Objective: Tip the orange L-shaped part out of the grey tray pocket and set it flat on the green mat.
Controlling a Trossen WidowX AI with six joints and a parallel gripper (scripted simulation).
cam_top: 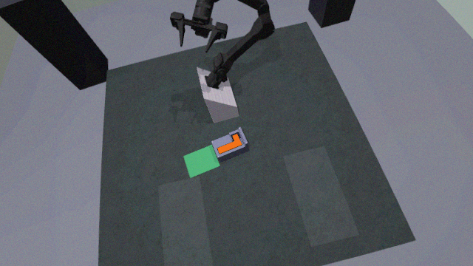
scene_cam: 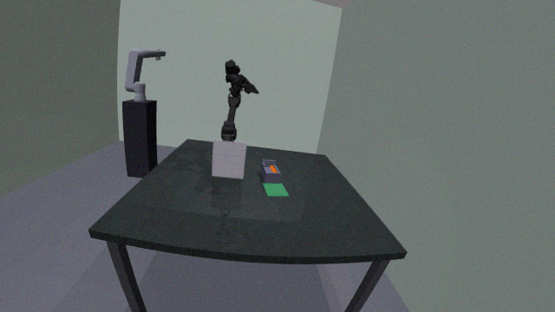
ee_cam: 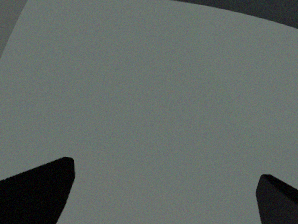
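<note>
Right now my gripper tip is 150 mm short of the orange L-shaped part, 30 mm to the right of it and 470 mm above it. Also, from my gripper tip: green mat: 160 mm ahead, 140 mm to the right, 530 mm below.
</note>
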